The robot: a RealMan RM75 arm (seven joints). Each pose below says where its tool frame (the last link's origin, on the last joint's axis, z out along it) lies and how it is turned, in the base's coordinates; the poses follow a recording.
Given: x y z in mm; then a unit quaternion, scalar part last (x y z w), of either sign.
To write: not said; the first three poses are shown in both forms.
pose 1, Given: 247, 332, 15, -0.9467, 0.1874, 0.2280, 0.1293
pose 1, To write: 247, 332, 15, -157.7, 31.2, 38.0
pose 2, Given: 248, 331, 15, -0.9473, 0.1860, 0.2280, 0.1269
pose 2, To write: 248, 331, 15, -158.0, 31.0, 38.0
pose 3, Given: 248, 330, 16, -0.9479, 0.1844, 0.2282, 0.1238
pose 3, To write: 248, 330, 16, -158.4, 30.8, 38.1
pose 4, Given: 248, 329, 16, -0.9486, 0.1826, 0.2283, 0.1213
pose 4, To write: 248, 329, 16, -158.7, 30.5, 38.2
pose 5, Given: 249, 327, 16, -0.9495, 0.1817, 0.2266, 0.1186
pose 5, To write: 249, 327, 16, -159.1, 30.4, 38.0
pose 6, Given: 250, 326, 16, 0.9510, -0.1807, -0.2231, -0.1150
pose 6, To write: 250, 326, 16, -159.7, 30.3, 37.5
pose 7, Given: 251, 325, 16, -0.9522, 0.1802, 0.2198, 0.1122
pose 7, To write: 251, 325, 16, -160.1, 30.3, 37.0
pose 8, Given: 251, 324, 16, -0.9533, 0.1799, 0.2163, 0.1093
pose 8, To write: 251, 324, 16, -160.6, 30.3, 36.4
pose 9, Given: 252, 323, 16, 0.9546, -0.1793, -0.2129, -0.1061
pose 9, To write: 252, 323, 16, -161.1, 30.3, 35.9
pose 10, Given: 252, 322, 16, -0.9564, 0.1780, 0.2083, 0.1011
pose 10, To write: 252, 322, 16, -161.9, 30.1, 35.3
